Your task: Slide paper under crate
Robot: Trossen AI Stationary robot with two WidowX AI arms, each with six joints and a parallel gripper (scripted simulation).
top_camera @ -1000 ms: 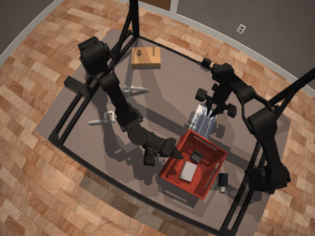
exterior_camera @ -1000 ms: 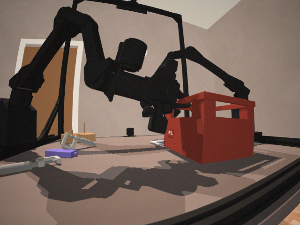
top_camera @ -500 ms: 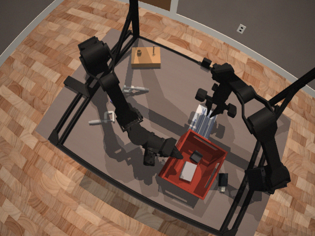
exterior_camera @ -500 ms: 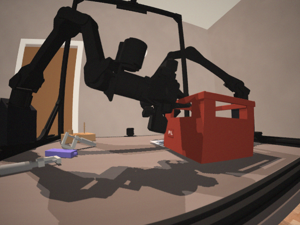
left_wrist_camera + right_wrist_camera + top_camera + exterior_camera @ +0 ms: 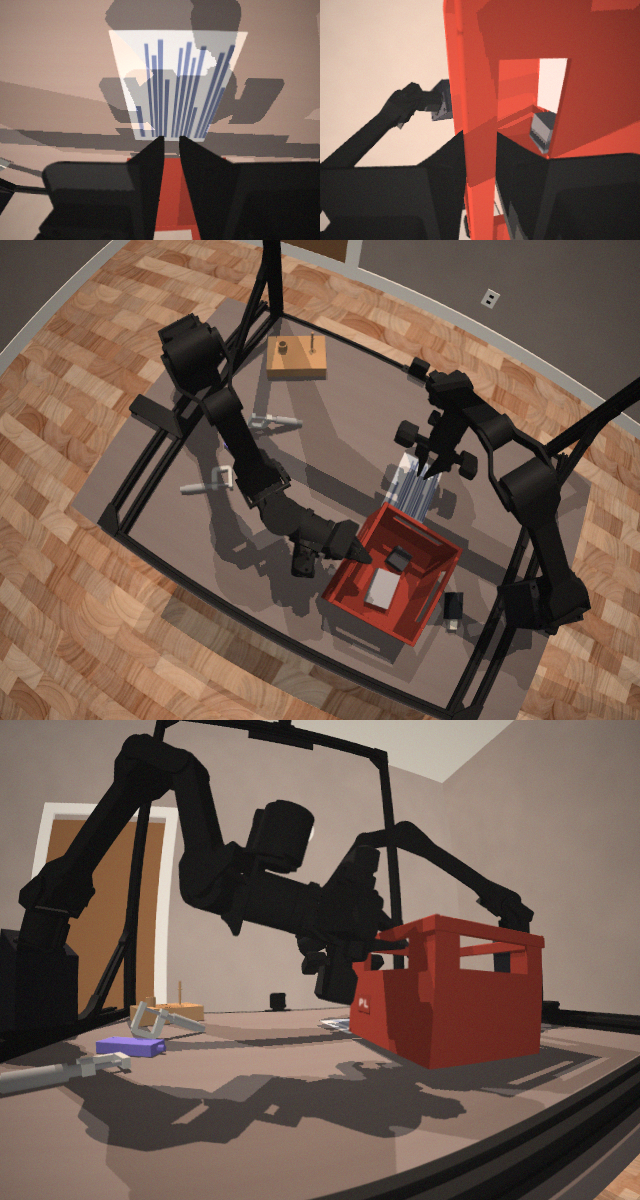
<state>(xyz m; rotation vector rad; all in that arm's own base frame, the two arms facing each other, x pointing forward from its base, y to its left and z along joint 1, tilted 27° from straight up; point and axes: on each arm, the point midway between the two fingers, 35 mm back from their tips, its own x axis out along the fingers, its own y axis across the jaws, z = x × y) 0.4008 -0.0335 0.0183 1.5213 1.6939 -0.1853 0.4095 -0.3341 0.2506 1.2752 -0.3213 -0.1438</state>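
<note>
My left gripper is now 3 cm short of the paper, 1 cm to the right of it and 9 cm above it. The rest, counted from my left hand: dark block (19 cm ahead, 6 cm to the left, 6 cm below); then grey box (26 cm ahead, 7 cm to the left, 6 cm below); then red plastic crate (24 cm ahead, 6 cm to the left, 1 cm below).
</note>
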